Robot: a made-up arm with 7 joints. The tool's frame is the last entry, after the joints.
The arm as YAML. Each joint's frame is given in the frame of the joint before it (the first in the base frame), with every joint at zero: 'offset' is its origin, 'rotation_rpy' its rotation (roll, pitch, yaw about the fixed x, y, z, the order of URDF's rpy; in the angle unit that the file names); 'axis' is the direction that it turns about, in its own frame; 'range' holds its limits. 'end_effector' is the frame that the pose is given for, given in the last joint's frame.
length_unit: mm
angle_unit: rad
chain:
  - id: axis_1
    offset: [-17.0, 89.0, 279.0]
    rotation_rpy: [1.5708, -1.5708, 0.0]
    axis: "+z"
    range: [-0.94, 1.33]
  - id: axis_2
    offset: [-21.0, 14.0, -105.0]
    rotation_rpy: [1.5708, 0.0, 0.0]
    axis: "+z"
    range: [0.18, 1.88]
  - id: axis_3
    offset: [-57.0, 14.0, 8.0]
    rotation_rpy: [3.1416, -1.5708, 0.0]
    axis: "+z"
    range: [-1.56, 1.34]
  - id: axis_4
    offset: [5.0, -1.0, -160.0]
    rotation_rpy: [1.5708, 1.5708, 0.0]
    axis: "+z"
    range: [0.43, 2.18]
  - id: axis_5
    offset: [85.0, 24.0, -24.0]
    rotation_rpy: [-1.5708, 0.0, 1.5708]
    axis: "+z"
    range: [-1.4, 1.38]
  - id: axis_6
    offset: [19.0, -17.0, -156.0]
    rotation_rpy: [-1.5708, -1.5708, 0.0]
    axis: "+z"
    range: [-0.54, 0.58]
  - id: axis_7
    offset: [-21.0, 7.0, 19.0]
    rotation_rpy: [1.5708, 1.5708, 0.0]
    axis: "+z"
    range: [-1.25, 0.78]
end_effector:
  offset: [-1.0, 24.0, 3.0]
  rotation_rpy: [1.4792, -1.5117, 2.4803]
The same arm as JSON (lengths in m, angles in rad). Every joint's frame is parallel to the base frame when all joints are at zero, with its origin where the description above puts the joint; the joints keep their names.
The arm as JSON. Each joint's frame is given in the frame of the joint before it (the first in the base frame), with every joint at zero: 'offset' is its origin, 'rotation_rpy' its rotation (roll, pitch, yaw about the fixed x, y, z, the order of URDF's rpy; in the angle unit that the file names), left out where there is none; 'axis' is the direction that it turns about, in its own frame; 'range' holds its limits. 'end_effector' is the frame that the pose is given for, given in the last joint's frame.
{"length_unit": "m", "angle_unit": "rad", "chain": [{"id": "axis_1", "offset": [-0.017, 0.089, 0.279], "axis": "-y", "range": [-0.94, 1.33]}, {"id": "axis_2", "offset": [-0.014, 0.105, -0.021], "axis": "+x", "range": [0.18, 1.88]}, {"id": "axis_3", "offset": [0.008, -0.014, -0.057], "axis": "+z", "range": [-1.56, 1.34]}, {"id": "axis_4", "offset": [0.005, -0.001, -0.16], "axis": "-y", "range": [0.43, 2.18]}, {"id": "axis_5", "offset": [0.024, 0.024, -0.085], "axis": "+z", "range": [-1.4, 1.38]}, {"id": "axis_6", "offset": [0.019, -0.017, -0.156], "axis": "+y", "range": [-0.54, 0.58]}, {"id": "axis_7", "offset": [0.007, 0.019, -0.021], "axis": "-x", "range": [-1.25, 0.78]}], "end_effector": {"offset": [-0.003, 0.001, 0.024], "rotation_rpy": [-0.7521, -0.0363, 3.0949]}}
